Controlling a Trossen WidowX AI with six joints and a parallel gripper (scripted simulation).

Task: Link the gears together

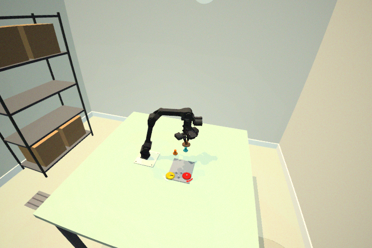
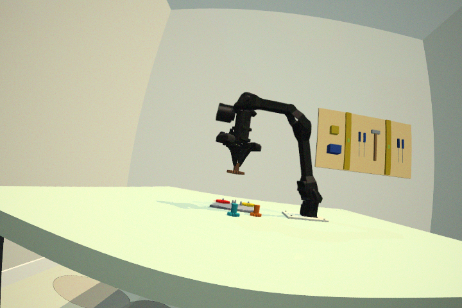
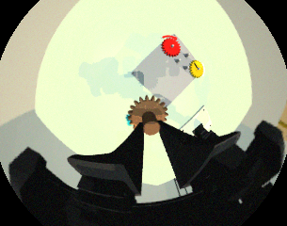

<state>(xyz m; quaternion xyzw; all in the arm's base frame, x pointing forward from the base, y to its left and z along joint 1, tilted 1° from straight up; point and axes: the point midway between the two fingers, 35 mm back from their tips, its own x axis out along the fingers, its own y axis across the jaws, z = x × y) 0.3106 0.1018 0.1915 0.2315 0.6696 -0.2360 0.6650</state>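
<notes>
My gripper tip is 220 mm to the left of the yellow gear, 150 mm above it and 50 mm past it. From my gripper tip the other things lie so: brown gear 10 mm below; orange gear 150 mm below, 90 mm behind, 20 mm to the left; teal gear 150 mm below, 80 mm to the left, 20 mm behind.
</notes>
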